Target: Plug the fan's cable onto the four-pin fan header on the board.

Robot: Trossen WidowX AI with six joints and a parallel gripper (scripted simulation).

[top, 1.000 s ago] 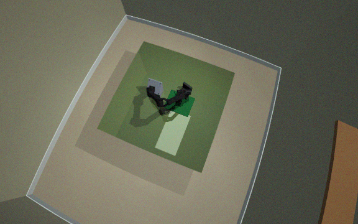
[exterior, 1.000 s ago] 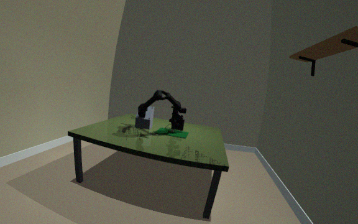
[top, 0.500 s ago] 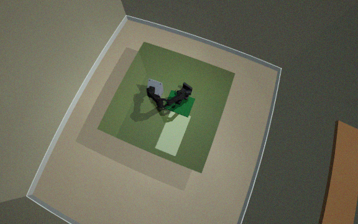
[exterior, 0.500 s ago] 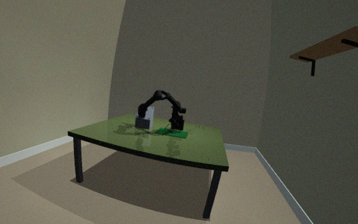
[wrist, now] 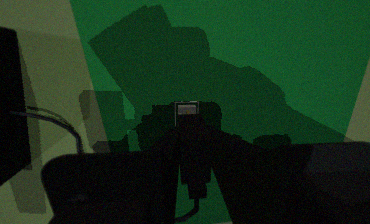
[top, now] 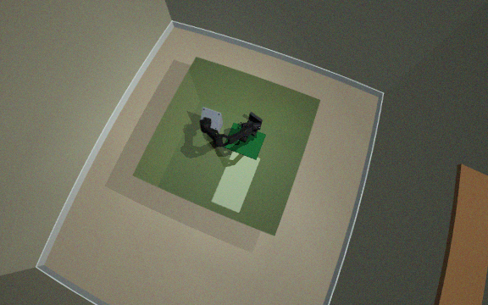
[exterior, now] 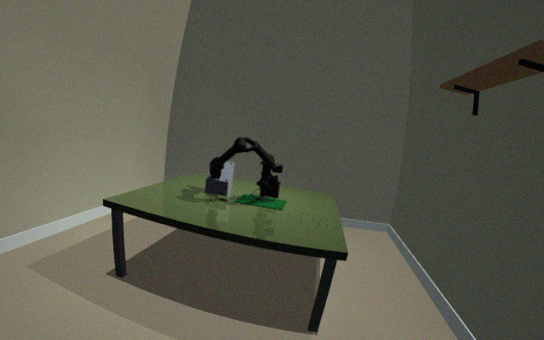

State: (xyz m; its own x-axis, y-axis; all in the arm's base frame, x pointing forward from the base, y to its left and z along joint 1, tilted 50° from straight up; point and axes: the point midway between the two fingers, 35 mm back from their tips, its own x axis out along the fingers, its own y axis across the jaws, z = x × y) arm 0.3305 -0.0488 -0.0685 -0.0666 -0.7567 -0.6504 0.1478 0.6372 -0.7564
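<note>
Right now my gripper tip is 40 mm above the four-pin header and 10 mm past it. Round my gripper tip: green board: 50 mm to the right, 50 mm below; black fan: 140 mm to the left, 30 mm ahead, 20 mm above; dark plug: 10 mm behind, 10 mm above.
</note>
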